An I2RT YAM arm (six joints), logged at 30 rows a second.
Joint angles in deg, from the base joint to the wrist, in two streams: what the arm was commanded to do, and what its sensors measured. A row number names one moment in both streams.
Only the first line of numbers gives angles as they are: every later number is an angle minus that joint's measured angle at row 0.
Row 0, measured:
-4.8, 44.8, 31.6, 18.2, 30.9, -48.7
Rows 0 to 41, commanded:
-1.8, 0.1, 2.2, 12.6, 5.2, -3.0
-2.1, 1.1, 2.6, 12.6, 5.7, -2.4
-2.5, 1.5, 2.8, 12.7, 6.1, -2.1
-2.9, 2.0, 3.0, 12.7, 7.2, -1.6
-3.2, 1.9, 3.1, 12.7, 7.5, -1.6
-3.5, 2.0, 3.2, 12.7, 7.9, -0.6
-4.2, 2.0, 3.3, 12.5, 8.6, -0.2
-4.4, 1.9, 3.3, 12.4, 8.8, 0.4
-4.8, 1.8, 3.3, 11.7, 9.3, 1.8
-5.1, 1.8, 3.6, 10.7, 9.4, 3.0
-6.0, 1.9, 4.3, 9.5, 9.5, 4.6
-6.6, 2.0, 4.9, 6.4, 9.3, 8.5
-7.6, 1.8, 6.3, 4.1, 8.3, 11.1
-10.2, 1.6, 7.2, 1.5, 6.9, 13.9
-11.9, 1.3, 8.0, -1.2, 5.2, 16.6
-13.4, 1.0, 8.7, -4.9, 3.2, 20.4
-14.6, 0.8, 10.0, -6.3, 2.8, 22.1
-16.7, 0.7, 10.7, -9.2, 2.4, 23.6
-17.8, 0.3, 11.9, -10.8, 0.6, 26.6
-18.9, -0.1, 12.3, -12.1, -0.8, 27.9
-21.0, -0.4, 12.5, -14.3, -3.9, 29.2
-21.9, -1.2, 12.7, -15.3, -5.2, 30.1
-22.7, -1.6, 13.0, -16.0, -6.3, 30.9
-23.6, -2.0, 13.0, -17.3, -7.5, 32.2
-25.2, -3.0, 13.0, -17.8, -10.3, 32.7
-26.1, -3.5, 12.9, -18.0, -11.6, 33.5
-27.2, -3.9, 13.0, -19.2, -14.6, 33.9
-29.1, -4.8, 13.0, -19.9, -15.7, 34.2
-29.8, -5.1, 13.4, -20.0, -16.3, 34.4
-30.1, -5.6, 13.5, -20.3, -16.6, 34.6
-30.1, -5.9, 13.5, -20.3, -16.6, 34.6
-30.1, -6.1, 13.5, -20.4, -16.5, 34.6
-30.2, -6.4, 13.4, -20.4, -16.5, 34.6
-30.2, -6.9, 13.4, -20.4, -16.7, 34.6
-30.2, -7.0, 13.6, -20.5, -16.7, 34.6
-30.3, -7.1, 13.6, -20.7, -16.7, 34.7
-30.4, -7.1, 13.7, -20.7, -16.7, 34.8
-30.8, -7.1, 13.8, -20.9, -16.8, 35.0
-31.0, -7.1, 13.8, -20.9, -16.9, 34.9
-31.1, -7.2, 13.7, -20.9, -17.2, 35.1
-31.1, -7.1, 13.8, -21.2, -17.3, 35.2
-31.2, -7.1, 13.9, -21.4, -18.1, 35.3
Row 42, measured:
-30.6, -6.4, 10.9, -22.0, -16.3, 33.5
